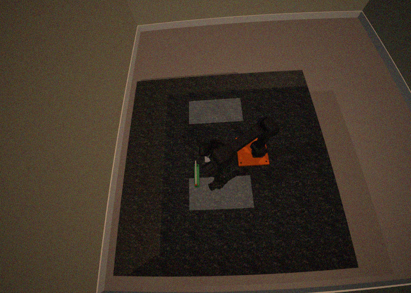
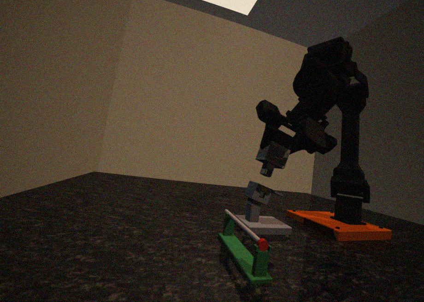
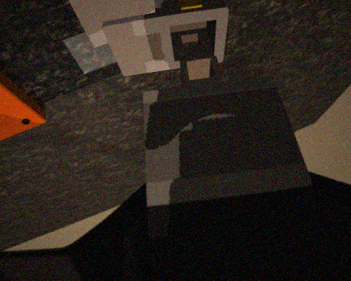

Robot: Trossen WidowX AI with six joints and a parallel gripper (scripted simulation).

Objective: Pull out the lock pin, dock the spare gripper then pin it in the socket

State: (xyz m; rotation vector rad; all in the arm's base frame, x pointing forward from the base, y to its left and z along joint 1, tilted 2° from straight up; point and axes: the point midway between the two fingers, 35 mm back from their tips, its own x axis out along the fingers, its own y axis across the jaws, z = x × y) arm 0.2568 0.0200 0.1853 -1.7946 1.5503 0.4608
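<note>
Right now my gripper tip is 160 mm above the green rack, 140 mm to the right of it and 110 mm short of it. The rest, counted from my gripper tip: grey socket 130 mm below, 20 mm to the left, 20 mm ahead; spare gripper 10 mm to the left, 10 mm below.
</note>
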